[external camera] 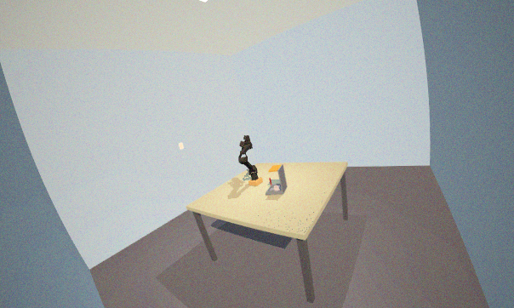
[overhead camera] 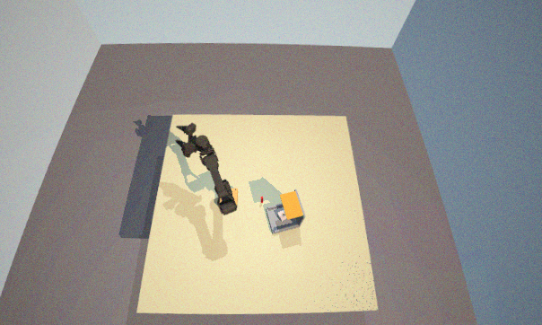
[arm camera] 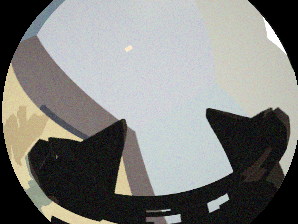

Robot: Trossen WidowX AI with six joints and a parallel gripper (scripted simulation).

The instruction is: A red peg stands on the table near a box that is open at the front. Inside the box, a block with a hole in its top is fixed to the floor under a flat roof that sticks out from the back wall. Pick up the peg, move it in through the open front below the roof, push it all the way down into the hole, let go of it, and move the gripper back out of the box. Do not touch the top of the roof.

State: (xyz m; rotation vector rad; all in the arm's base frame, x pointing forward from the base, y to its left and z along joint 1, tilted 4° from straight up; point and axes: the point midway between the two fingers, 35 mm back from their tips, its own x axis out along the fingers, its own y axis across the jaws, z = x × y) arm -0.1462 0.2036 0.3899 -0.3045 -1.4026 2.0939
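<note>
Now: gripper tip 410 mm short of the red peg, 300 mm to the left of it and 380 mm above it. From my gripper tip the other things lie so: orange roof (550 mm ahead, 420 mm to the right, 200 mm below).
</note>
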